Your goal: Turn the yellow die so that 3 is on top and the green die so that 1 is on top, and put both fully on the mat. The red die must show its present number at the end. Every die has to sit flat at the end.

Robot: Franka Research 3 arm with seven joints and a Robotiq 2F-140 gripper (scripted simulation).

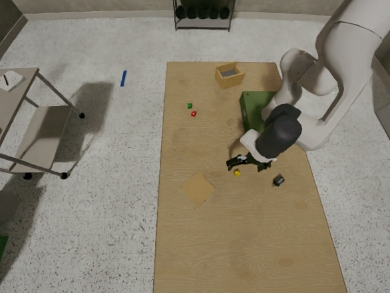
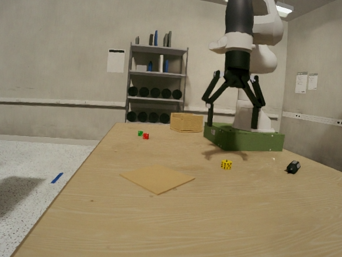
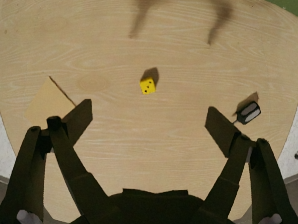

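The yellow die is 13 cm below my hand and 1 cm to the right of it. The rest, counted from my hand: black object: 23 cm behind, 12 cm below, 4 cm to the left; then tan mat: 22 cm ahead, 14 cm below, 8 cm to the left; then red die: 40 cm to the right, 25 cm ahead, 13 cm below.
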